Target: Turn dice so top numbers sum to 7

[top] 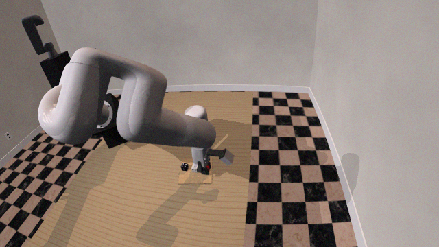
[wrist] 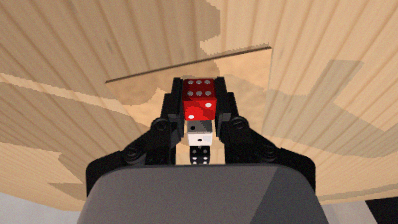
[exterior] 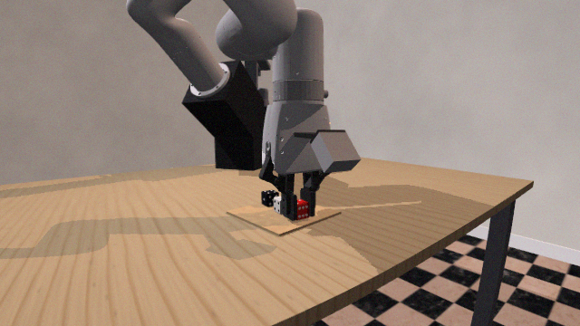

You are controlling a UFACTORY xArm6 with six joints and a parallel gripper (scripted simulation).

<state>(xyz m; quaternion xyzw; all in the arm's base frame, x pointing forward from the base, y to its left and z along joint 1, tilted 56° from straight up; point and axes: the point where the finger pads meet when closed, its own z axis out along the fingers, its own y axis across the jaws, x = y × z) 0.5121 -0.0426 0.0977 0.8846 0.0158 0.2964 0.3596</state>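
My gripper is now 1 cm above the red die. The rest, counted from my hand: white die 5 cm behind, 1 cm to the left, 1 cm below; then tan mat 5 cm behind, 1 cm to the left, 3 cm below; then black die 9 cm behind, 2 cm to the left, 1 cm below.
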